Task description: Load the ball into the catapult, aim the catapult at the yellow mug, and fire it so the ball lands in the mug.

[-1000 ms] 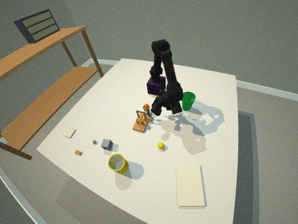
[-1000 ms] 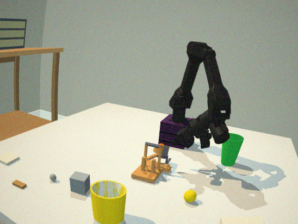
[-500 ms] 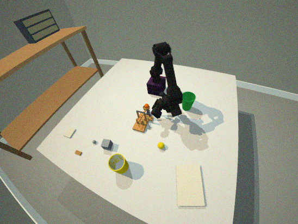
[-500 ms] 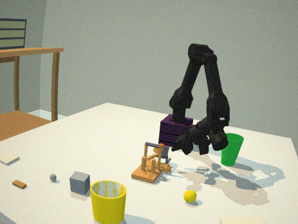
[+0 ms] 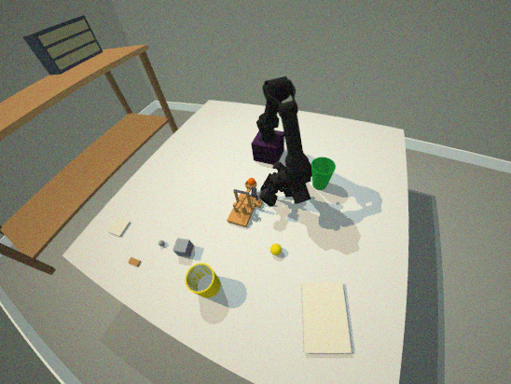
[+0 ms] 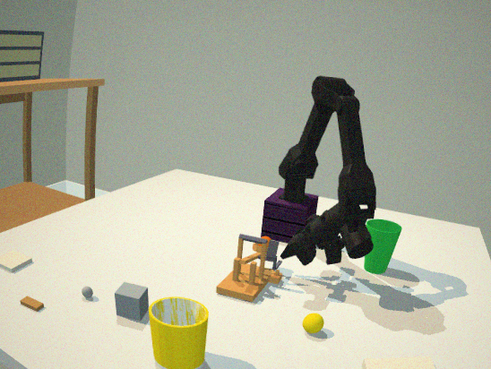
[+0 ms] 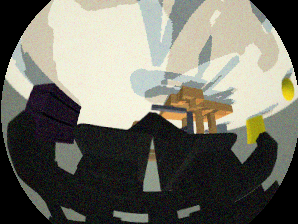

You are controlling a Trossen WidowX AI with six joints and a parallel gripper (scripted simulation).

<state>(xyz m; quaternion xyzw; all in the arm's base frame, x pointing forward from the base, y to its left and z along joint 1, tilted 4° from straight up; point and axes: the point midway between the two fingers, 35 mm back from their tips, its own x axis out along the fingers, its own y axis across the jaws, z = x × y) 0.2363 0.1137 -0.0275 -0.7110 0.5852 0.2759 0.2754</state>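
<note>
My gripper tip is 5 cm to the left of the orange ball and 2 cm below it. Round my gripper tip: wooden catapult (6 cm ahead, 2 cm to the right, 1 cm above); then green cup (16 cm behind, 20 cm to the left, 1 cm below); then yellow ball (20 cm ahead, 17 cm to the left, 2 cm below).
</note>
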